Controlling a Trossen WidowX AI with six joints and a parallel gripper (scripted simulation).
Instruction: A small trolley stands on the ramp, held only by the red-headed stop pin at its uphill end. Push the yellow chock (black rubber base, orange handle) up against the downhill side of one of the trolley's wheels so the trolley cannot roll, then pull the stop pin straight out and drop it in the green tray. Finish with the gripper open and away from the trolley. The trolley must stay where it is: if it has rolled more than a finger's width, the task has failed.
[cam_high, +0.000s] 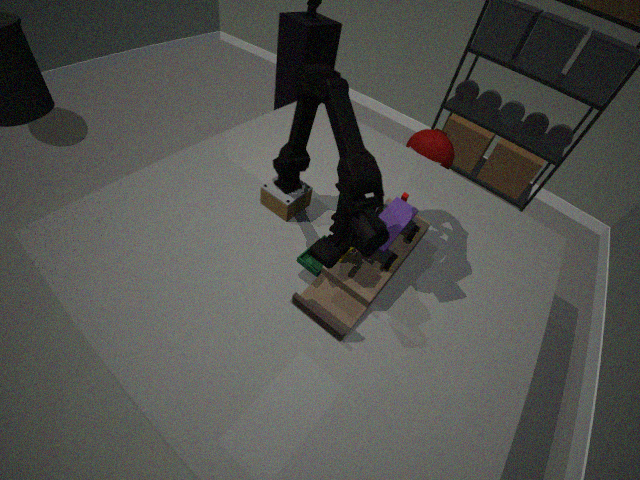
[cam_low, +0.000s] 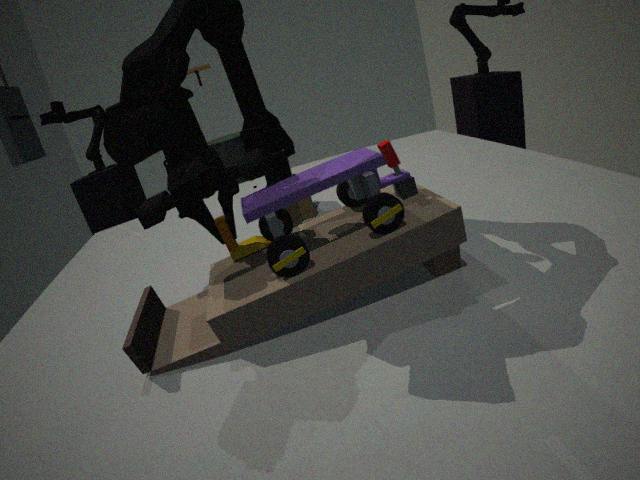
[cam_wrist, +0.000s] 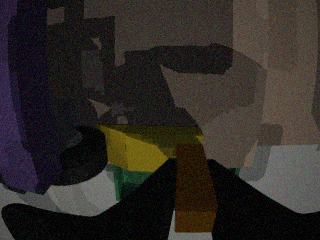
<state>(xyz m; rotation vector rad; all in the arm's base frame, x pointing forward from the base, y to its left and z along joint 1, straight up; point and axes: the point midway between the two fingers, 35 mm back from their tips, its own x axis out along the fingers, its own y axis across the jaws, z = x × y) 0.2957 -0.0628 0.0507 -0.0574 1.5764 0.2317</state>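
My gripper tip is now 20 mm to the right of the yellow chock and 10 mm above it. From my gripper tip the other things lie so: green tray: 100 mm below, 60 mm behind; trolley: 140 mm to the left, 30 mm ahead, 20 mm above; brown ramp: 130 mm to the left, 40 mm below, 30 mm ahead.
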